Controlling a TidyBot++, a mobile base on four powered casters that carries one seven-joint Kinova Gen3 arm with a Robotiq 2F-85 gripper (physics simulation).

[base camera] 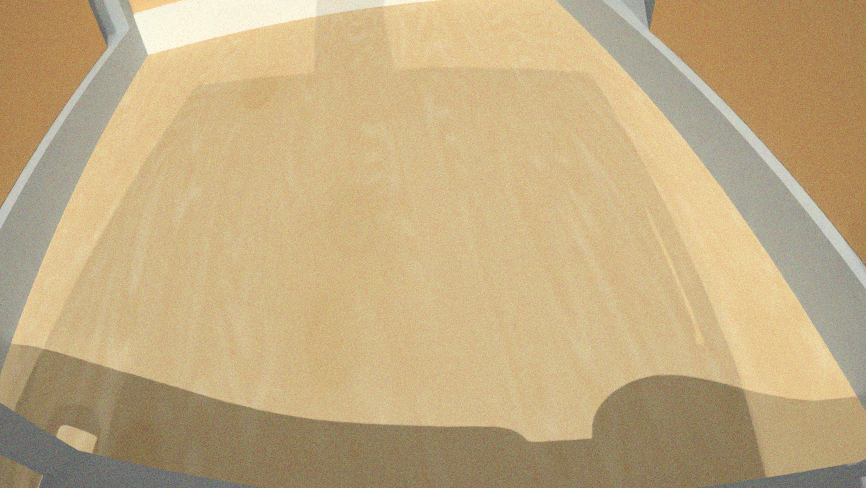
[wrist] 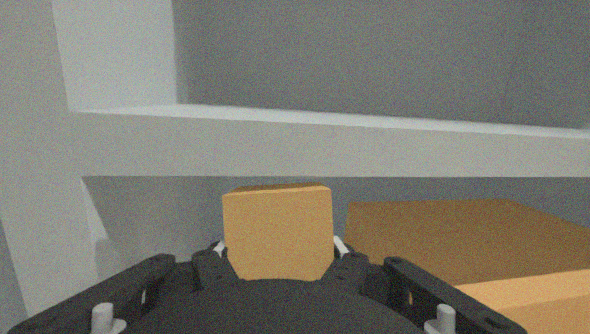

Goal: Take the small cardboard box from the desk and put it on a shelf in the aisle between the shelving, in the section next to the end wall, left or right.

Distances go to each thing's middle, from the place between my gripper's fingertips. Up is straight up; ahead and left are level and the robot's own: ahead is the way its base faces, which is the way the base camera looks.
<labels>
The small cardboard box (wrist: 281, 231) lies 1 cm to the left of my hand.
</labels>
